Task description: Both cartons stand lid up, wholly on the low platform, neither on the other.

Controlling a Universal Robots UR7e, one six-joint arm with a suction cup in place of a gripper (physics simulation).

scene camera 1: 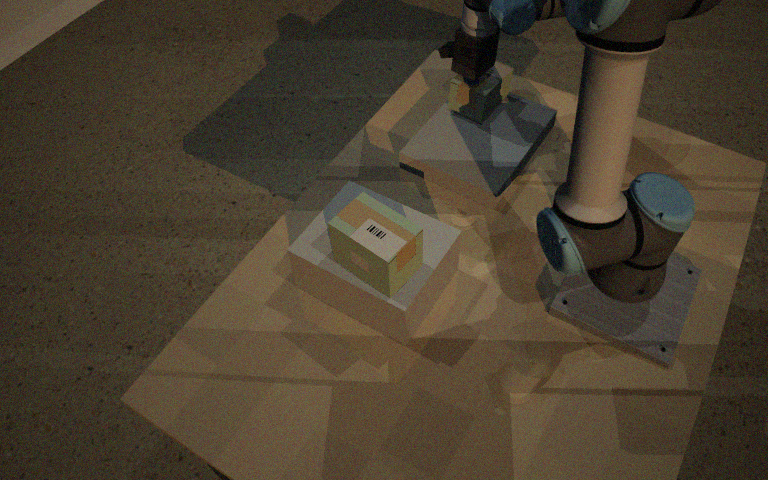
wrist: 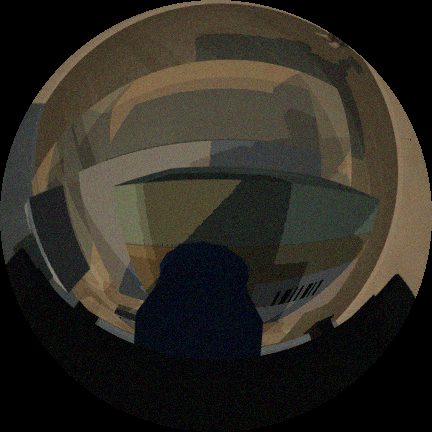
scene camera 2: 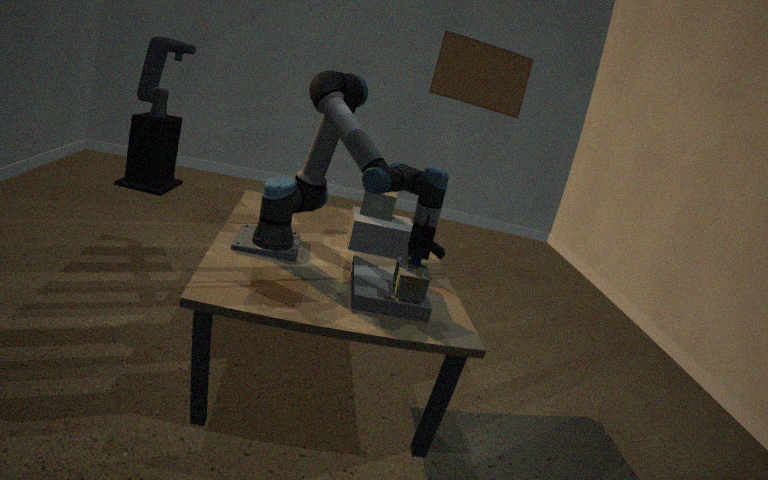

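Note:
My suction gripper points down and holds a green and orange carton by its lid. This carton is upright, with tape and a barcode label on top. It is over the rear part of the low grey platform in scene camera 1, at its right part in scene camera 2. Its bottom is on or very close above the platform; contact cannot be told. The other carton stands lid up on the taller block, its barcode label on top in scene camera 1.
The taller block stands beside the low platform on the wooden table. The arm's base plate is fixed at the table's other side. A second robot on a black pedestal stands in the background.

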